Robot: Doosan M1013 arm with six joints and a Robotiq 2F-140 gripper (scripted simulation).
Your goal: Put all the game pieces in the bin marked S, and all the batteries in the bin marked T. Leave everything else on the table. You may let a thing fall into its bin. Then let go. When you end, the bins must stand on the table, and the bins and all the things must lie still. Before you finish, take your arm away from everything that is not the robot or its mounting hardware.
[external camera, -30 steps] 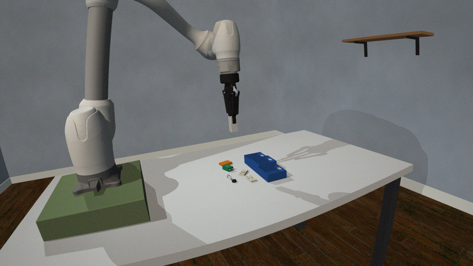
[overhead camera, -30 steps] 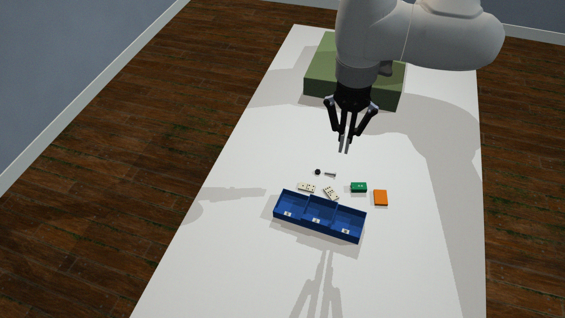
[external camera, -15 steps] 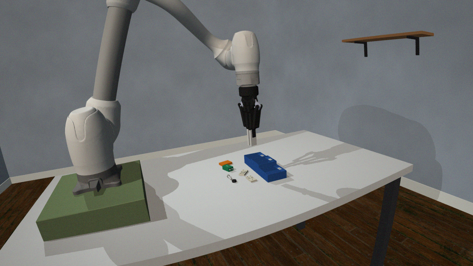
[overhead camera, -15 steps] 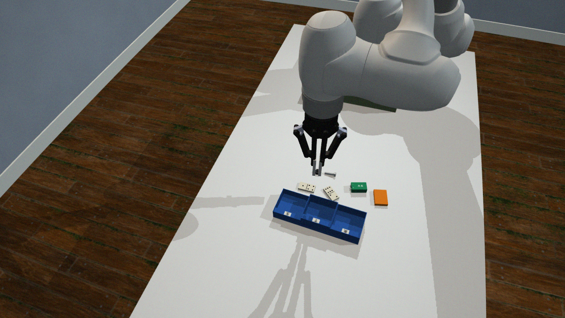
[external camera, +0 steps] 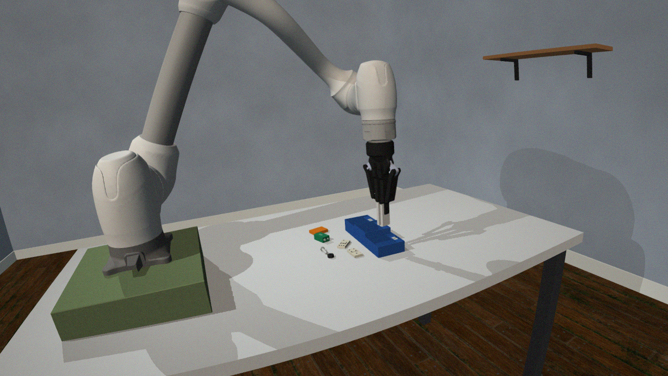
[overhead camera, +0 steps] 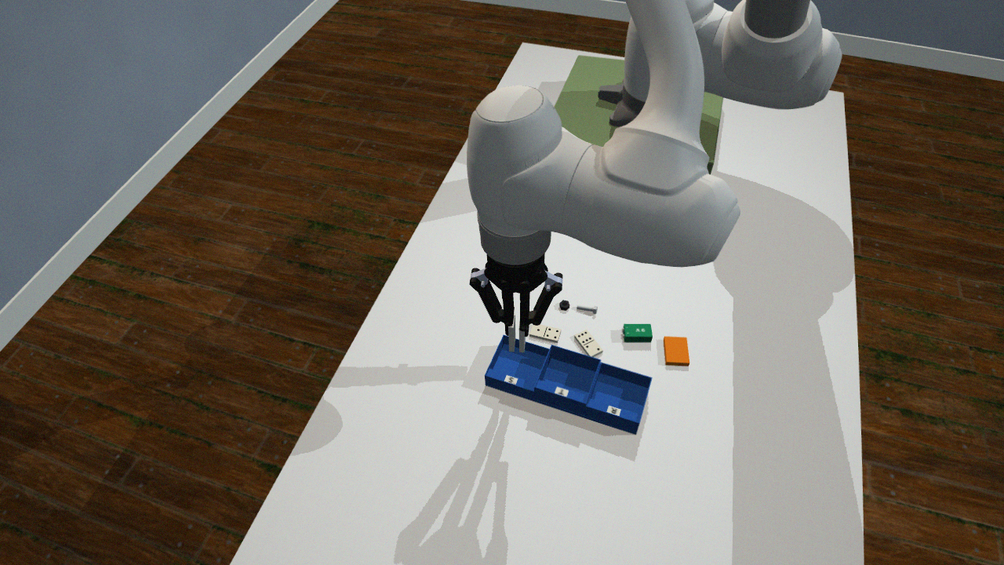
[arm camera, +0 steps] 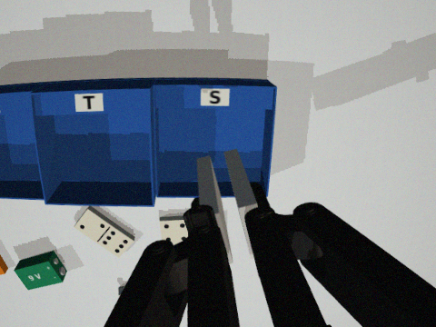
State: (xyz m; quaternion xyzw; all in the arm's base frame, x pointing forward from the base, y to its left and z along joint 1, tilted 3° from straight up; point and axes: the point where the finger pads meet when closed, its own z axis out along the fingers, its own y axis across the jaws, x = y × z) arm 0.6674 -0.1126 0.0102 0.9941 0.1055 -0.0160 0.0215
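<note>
My hand is 1 cm short of the blue three-compartment bin, 9 cm to the right of it and 9 cm above it. From my hand the other things lie so: grey bolt 15 cm behind, 9 cm to the left, 11 cm below; cream domino 8 cm behind, 10 cm to the left, 11 cm below; black nut 15 cm behind, 4 cm to the left, 11 cm below.
</note>
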